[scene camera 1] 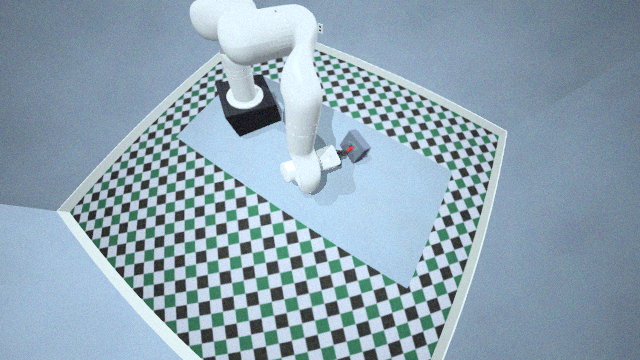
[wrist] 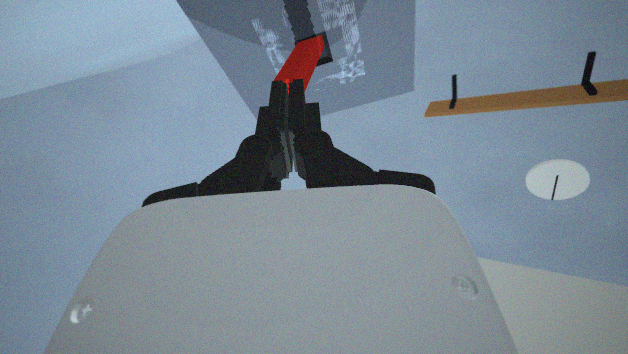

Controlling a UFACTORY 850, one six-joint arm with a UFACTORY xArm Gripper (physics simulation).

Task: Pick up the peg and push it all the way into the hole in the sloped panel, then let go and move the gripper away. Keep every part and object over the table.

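Observation:
The red peg (scene camera 1: 350, 149) (wrist: 301, 61) sticks out of the sloped grey panel (scene camera 1: 358, 152) (wrist: 390, 75). Its far end is at the dark square hole, and part of the dark hole (wrist: 326, 54) shows beside it in the wrist view. The peg leans at an angle there; how deep it sits cannot be told. My gripper (scene camera 1: 346, 152) (wrist: 291, 104) is shut with no peg between its fingers. Its fingertips are together at the near end of the peg, touching it or very close to it.
The panel stands on the pale blue table (scene camera 1: 380, 225), near its back edge. The black robot base (scene camera 1: 252, 122) stands at the table's back left. A wooden shelf (wrist: 525, 97) and a white wall clock (wrist: 565, 187) show in the wrist view, in the background.

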